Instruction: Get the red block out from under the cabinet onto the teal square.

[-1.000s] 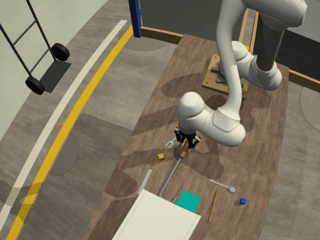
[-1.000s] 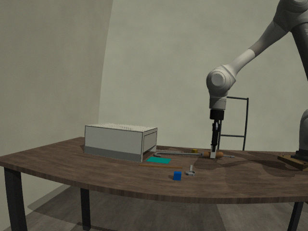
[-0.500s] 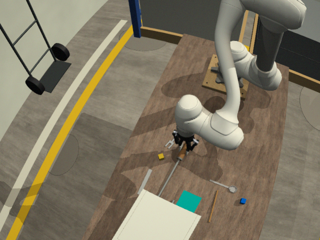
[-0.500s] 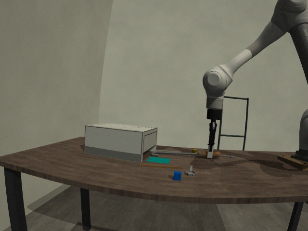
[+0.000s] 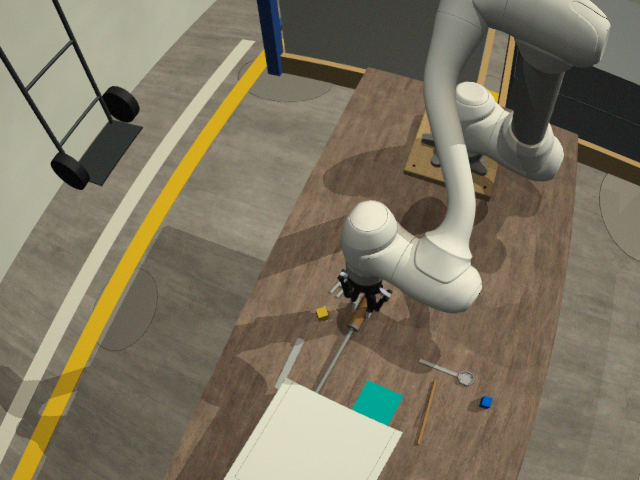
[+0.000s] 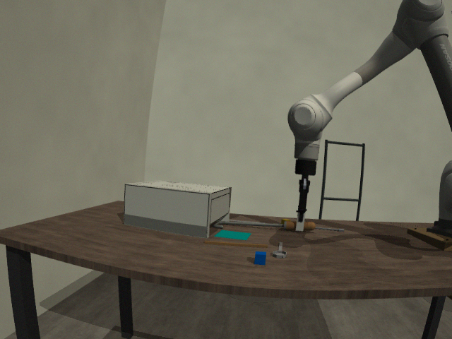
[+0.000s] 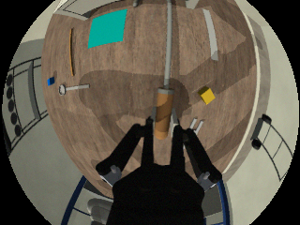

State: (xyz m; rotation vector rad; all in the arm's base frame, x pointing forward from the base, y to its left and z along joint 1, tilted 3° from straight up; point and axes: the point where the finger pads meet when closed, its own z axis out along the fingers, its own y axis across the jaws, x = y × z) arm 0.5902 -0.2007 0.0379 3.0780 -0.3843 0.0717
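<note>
Right now the teal square is 240 mm ahead of my hand, 90 mm to the left of it and 40 mm below it. From my hand the other things lie so: grey bar (180 mm ahead, 150 mm to the right, 40 mm below); then fork-ended tool (110 mm behind, 50 mm to the right, 40 mm below); then yellow block (100 mm to the right, 30 mm below, 30 mm ahead).
</note>
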